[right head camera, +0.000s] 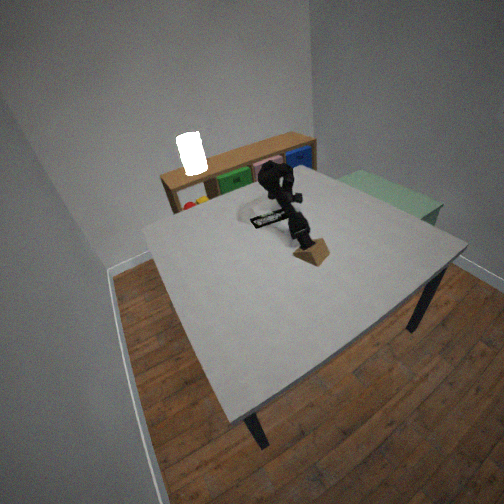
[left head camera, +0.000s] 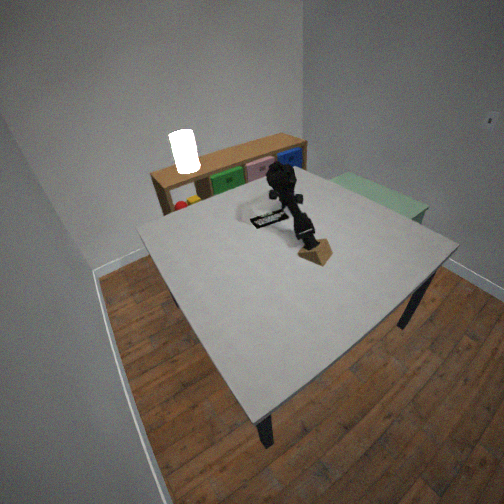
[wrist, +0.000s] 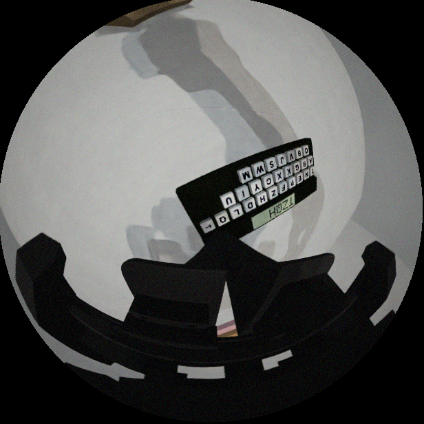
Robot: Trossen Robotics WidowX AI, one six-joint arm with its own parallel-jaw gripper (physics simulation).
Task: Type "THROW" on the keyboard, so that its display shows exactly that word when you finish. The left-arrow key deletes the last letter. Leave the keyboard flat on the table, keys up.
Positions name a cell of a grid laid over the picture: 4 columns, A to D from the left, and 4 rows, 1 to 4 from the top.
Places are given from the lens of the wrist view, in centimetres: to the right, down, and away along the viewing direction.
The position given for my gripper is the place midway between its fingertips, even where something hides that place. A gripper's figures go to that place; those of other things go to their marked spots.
my gripper (wrist: C3): 1, 2, 10
black keyboard (wrist: C2): 3, -1, 13
